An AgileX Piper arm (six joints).
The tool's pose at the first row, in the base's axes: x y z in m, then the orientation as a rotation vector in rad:
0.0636 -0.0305 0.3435 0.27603 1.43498 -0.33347
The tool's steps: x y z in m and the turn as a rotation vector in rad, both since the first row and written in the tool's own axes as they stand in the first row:
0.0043 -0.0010 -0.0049 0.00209 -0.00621 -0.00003
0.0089 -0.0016 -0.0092 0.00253 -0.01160 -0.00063
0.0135 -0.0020 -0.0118 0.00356 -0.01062 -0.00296
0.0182 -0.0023 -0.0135 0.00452 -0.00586 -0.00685
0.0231 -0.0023 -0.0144 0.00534 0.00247 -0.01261
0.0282 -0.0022 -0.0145 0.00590 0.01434 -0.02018
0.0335 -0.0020 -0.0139 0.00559 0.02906 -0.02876
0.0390 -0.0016 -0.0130 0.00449 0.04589 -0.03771
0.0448 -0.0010 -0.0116 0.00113 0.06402 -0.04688
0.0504 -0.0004 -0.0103 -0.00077 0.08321 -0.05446
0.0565 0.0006 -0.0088 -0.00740 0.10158 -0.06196
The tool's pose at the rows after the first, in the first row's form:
0.0592 -0.0298 0.3387 0.27646 1.42860 -0.33561
0.0555 -0.0290 0.3336 0.27530 1.42334 -0.33693
0.0534 -0.0286 0.3287 0.27468 1.42459 -0.33948
0.0522 -0.0285 0.3239 0.27366 1.42984 -0.34289
0.0519 -0.0285 0.3189 0.27191 1.43894 -0.34739
0.0524 -0.0286 0.3138 0.26935 1.45189 -0.35284
0.0535 -0.0290 0.3086 0.26592 1.46793 -0.35822
0.0551 -0.0293 0.3033 0.26196 1.48621 -0.36313
0.0572 -0.0296 0.2977 0.25622 1.50610 -0.36644
0.0592 -0.0299 0.2922 0.25298 1.52657 -0.36940
0.0616 -0.0299 0.2864 0.24571 1.54682 -0.36888

